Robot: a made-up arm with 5 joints. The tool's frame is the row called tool.
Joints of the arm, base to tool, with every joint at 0 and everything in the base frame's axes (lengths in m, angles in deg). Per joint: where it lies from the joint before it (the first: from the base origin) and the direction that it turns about. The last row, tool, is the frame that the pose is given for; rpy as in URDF.
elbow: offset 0.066 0 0.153 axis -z
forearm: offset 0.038 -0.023 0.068 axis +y
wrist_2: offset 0.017 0 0.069 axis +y
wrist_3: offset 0.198 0 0.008 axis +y
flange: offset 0.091 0.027 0 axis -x
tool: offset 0 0 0 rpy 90 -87.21 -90
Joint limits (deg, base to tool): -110..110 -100..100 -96.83..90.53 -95..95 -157.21..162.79
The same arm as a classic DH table. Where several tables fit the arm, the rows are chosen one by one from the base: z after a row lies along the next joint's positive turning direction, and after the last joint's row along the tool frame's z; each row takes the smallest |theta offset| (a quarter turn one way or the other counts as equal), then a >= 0, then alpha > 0; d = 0 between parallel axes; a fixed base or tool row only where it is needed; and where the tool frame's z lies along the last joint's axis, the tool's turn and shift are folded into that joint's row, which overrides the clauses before.
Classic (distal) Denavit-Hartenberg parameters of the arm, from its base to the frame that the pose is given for. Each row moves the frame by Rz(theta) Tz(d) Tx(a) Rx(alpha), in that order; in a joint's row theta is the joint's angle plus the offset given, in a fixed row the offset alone. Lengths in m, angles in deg.
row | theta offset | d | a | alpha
base (fixed) | 0.00 | 0.0000 | 0.0660 | 180.00
elbow | 0.00 | -0.2210 | 0.0380 | 90.00
forearm | -76.16 | 0.0000 | 0.0711 | 0.00
wrist_2 | 73.85 | 0.0000 | 0.1982 | 0.00
wrist_3 | -87.69 | 0.0040 | 0.0000 | 90.00
flange | -2.79 | -0.0910 | 0.0000 | 0.00
Joint limits (deg, base to tool): -110.00..110.00 -100.00..100.00 -96.83..90.53 -95.00..95.00 -157.21..162.79

